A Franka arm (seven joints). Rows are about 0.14 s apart.
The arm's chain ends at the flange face. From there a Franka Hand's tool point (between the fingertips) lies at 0.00 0.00 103.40 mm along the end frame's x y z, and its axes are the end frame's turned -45 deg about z.
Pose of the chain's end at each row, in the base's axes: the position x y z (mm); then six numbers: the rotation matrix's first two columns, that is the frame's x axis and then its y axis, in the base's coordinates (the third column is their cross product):
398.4 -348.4 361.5 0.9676 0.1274 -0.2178 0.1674 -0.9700 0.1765
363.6 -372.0 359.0 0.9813 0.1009 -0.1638 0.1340 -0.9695 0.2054
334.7 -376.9 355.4 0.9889 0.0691 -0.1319 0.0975 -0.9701 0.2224
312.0 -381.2 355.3 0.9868 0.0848 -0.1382 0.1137 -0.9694 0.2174
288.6 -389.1 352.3 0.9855 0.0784 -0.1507 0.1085 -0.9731 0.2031
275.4 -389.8 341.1 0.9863 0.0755 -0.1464 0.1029 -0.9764 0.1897
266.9 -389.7 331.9 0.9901 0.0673 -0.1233 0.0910 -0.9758 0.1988
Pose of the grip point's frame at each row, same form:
378.9 -369.8 262.2 0.5658 0.7760 -0.2788 0.8026 -0.5958 -0.0292
349.3 -395.1 259.2 0.5991 0.7569 -0.2611 0.7886 -0.6142 0.0294
323.1 -401.0 255.5 0.6303 0.7348 -0.2505 0.7682 -0.6371 0.0640
300.1 -405.0 255.4 0.6174 0.7454 -0.2514 0.7782 -0.6255 0.0560
275.1 -411.5 252.3 0.6201 0.7435 -0.2502 0.7736 -0.6326 0.0371
262.1 -410.7 240.7 0.6247 0.7438 -0.2377 0.7702 -0.6370 0.0306
255.8 -411.2 231.4 0.6358 0.7376 -0.2278 0.7645 -0.6424 0.0534

